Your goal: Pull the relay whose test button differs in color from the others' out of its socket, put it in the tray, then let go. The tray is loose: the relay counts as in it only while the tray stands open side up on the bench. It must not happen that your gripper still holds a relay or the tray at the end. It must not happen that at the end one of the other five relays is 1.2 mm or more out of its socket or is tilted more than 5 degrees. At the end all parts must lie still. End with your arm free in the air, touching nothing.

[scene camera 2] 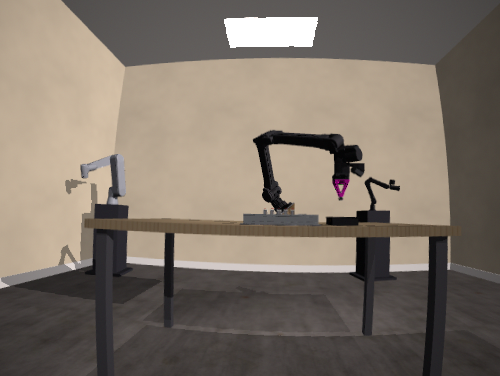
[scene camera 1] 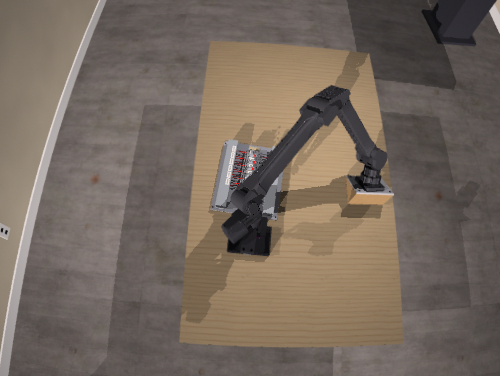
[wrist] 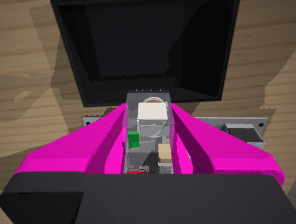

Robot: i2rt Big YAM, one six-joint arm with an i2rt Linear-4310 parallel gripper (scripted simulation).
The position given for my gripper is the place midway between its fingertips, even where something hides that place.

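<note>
Black tray [wrist: 187, 55], relay [wrist: 148, 125] in sight. My gripper [wrist: 148, 111] too.
</note>
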